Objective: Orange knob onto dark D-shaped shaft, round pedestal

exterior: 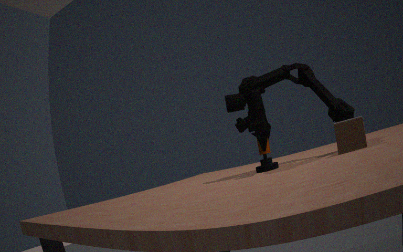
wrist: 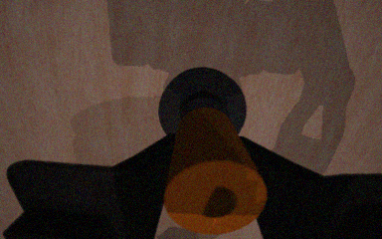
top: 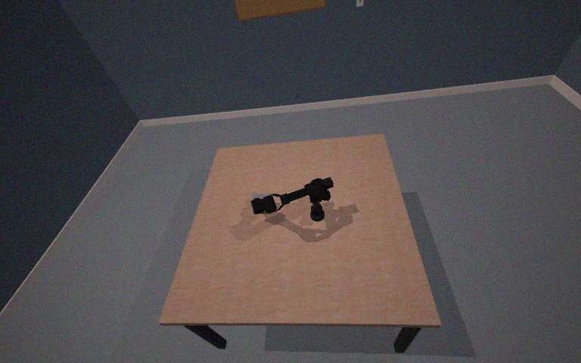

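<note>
The orange knob lies 20 mm above my gripper tip. The rest, counted from my gripper tip: dark round pedestal: 40 mm below.
</note>
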